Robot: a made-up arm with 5 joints.
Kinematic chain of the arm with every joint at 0, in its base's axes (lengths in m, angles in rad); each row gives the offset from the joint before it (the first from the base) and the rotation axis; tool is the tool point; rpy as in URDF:
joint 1: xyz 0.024 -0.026 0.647 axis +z
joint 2: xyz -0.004 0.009 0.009 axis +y
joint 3: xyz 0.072 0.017 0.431 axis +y
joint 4: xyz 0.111 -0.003 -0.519 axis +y
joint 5: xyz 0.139 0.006 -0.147 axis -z
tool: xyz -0.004 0.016 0.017 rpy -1.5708 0 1.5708
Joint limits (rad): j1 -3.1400..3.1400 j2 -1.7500..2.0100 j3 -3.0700..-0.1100 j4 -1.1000..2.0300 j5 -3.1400..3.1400
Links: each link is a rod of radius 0.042 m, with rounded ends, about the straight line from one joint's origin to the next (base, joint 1, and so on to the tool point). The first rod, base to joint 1, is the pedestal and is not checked.
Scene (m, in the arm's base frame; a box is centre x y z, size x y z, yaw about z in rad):
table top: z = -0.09
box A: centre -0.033 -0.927 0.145 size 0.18 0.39 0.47 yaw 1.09
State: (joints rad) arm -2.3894 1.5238 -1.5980 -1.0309 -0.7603
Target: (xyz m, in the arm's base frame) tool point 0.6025 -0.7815 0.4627
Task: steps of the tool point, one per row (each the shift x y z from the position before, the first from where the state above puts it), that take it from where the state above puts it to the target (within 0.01 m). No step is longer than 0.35 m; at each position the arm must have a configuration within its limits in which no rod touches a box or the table.
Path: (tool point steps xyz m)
1: -0.1390 -0.0376 0.2054
2: -0.0983 0.0139 0.2383
3: -0.0412 0.0601 0.2532
4: 0.0269 0.0942 0.2481
5: 0.1185 -0.2332 -0.1004
6: 0.1958 -0.1872 -0.1043
7: 0.2522 -0.1149 -0.1066
8: 0.2792 -0.0264 -0.1075
9: 0.2730 0.0663 -0.1068
10: 0.2342 0.1503 -0.1051

